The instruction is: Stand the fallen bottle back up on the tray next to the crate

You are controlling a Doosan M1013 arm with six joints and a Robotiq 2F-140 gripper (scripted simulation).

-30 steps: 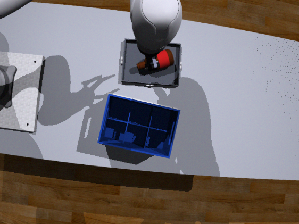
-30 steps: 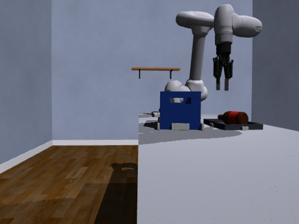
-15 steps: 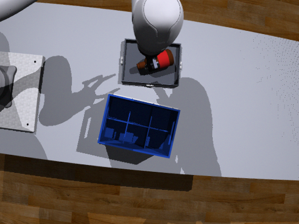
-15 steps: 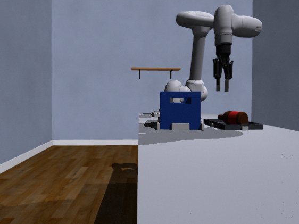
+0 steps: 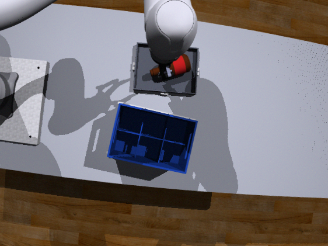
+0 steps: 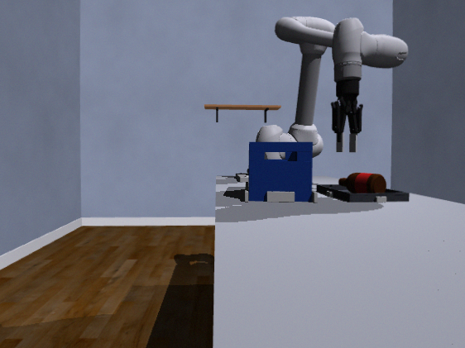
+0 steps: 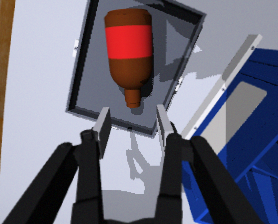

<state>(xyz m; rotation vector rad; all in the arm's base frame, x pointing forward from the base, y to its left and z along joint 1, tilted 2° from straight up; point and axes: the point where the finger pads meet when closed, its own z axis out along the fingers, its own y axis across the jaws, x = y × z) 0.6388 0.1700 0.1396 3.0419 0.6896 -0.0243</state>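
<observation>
The bottle lies 14 cm below my hand, 4 cm ahead of it and 2 cm to the left of it. The rest, counted from my hand: blue crate 25 cm to the right, 9 cm below, 1 cm ahead; dark tray 16 cm below, 3 cm to the left, 3 cm ahead.
</observation>
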